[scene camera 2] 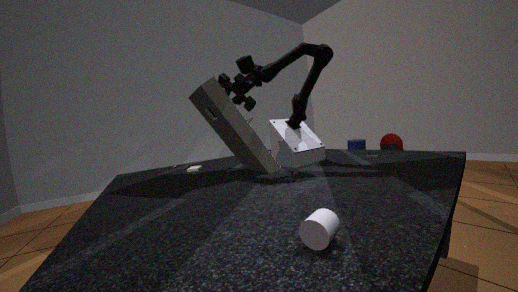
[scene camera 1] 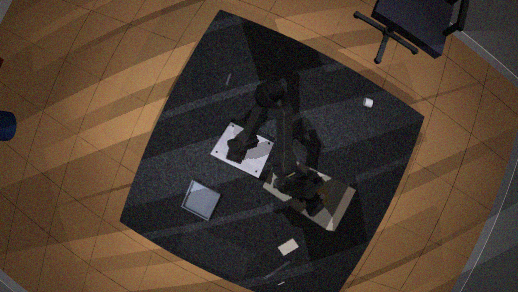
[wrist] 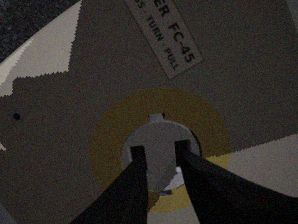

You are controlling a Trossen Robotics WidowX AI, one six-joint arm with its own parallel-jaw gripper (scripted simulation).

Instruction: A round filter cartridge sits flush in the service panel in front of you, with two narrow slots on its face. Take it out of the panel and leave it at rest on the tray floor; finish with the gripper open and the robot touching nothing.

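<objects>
On a service panel (wrist: pixel 83 83), the same spot as (scene camera 1: pixel 324 184).
</objects>
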